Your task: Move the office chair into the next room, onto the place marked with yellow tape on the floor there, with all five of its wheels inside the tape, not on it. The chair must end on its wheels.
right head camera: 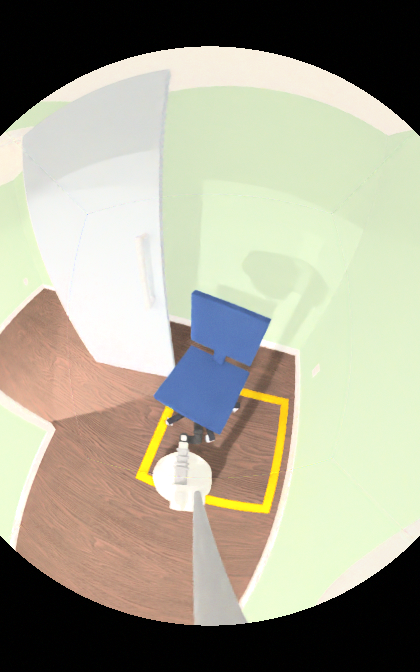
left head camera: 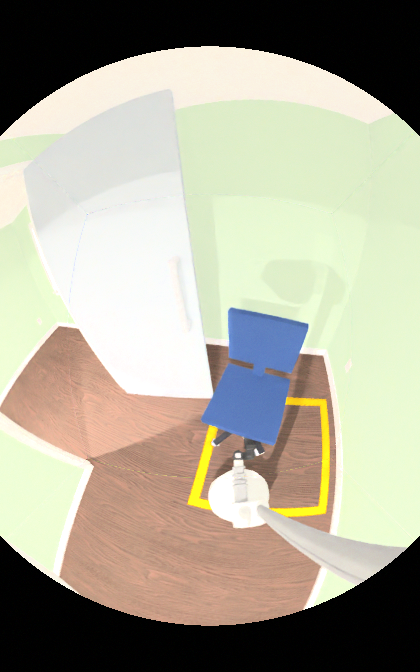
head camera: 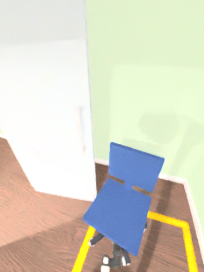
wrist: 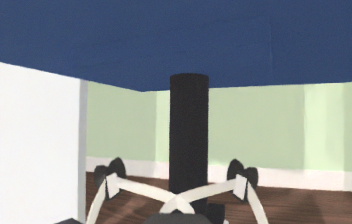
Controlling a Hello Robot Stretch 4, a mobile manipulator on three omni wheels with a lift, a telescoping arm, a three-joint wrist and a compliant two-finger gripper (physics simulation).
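Places are measured from the robot's base along level axes (x back, y left, z down), in millimetres.
Where they show: gripper, between the fingertips: (wrist: 176,172).
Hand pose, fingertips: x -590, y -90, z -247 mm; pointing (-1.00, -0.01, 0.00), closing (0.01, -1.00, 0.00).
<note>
Things, the pixels of their top centre, and the offset from my fingertips. "*": a spot on its surface instead.
- blue office chair, a spot on its surface: (right head camera: 207,385) (head camera: 122,208) * dx -27, dy -41, dz -195 mm
- left wheel, a spot on its surface: (right head camera: 169,422) * dx +161, dy +227, dz +169 mm
- black column, centre of its top: (wrist: 189,77) dx -36, dy -16, dz -114 mm
- seat's underside, a spot on its surface: (wrist: 175,40) * dx +66, dy +3, dz -125 mm
- tall white door, a spot on its surface: (right head camera: 110,260) * dx -329, dy +544, dz -889 mm
The blue office chair (head camera: 120,210) (left head camera: 250,400) (right head camera: 207,385) is upright, its base over the yellow tape outline (head camera: 189,245) (left head camera: 326,450) (right head camera: 280,440), toward the outline's left side. One left wheel (left head camera: 215,443) (right head camera: 169,422) is close to the inner edge of the left tape; I cannot tell whether it touches. Other wheels show inside the outline; some are hidden under the seat. In the wrist view, the black column (wrist: 189,125) rises to the seat's underside (wrist: 175,40). My gripper (wrist: 176,172) is open, low under the seat, its fingertips wide apart on either side of the column in that view.
A tall white door (head camera: 50,115) (left head camera: 135,280) (right head camera: 110,260) with a handle stands left of the chair, its lower edge near the seat. Green walls with white skirting run behind and to the right of the taped place. A wall corner (left head camera: 91,465) juts in at the left.
</note>
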